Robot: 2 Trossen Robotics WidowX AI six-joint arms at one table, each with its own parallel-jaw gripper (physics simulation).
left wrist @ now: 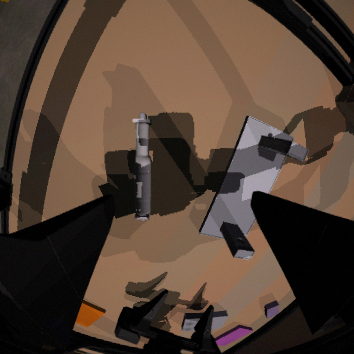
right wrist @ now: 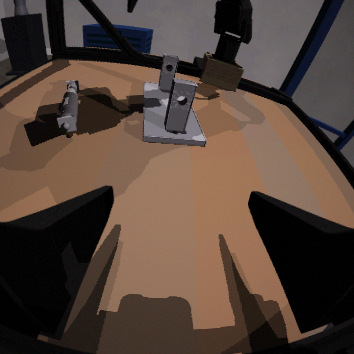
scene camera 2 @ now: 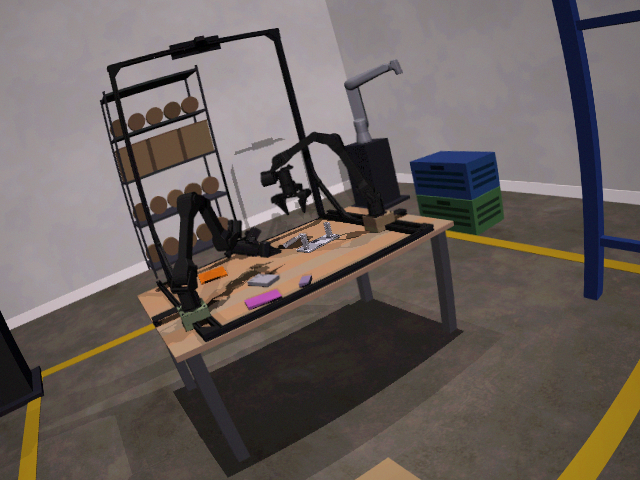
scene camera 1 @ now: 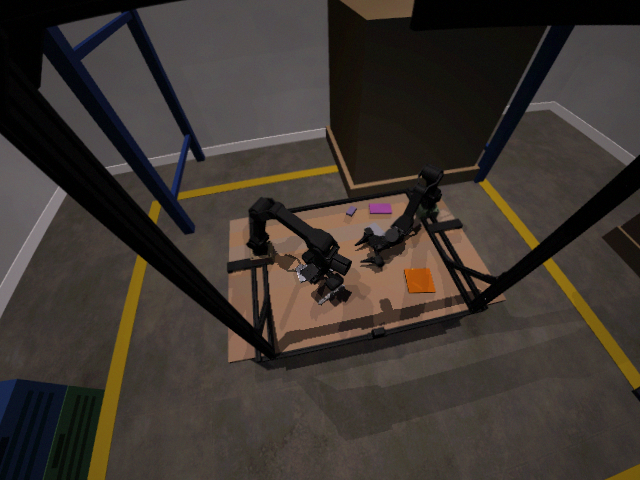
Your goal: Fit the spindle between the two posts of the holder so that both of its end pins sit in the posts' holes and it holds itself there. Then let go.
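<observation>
The grey spindle lies on the table beside the holder, apart from it. The holder is a light grey plate with two upright posts; a hole shows in each post in the right wrist view, with no pin in it. My left gripper is open and empty, pointing down high above the table. In its wrist view the spindle is near the left-hand fingertip, the holder near the other. My right gripper is open and empty, low over the table, apart from both.
An orange square, a grey block, a magenta block and a small purple block lie nearer the right arm or along the table's edge. Black frame rails border the table.
</observation>
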